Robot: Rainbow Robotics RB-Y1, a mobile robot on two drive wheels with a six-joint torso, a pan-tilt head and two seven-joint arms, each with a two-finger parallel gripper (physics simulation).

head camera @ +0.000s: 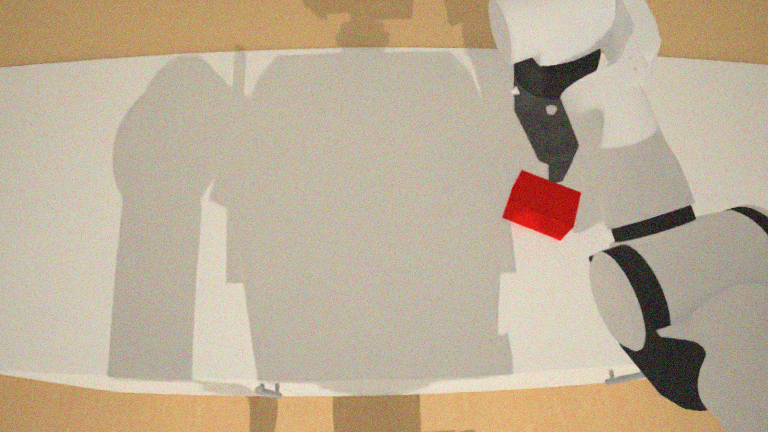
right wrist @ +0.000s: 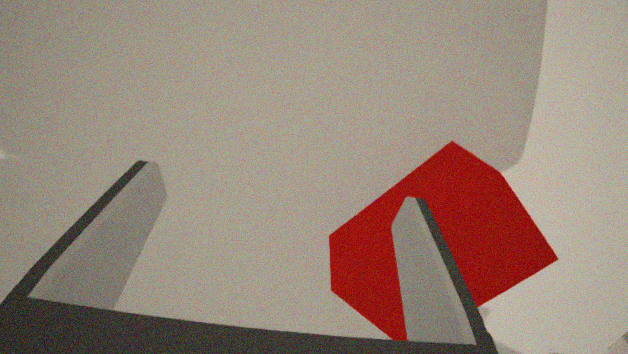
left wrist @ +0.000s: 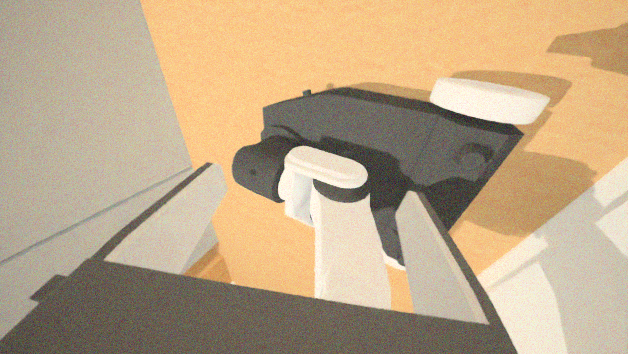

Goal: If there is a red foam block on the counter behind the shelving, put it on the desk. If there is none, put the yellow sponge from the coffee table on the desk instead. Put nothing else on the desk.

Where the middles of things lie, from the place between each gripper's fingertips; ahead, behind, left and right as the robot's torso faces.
The red foam block (head camera: 549, 208) lies 80 mm behind my right hand, 10 mm to the left of it and 20 mm below it.
Now: left hand 670 mm short of the red foam block, 500 mm to the left of it and 360 mm below it.
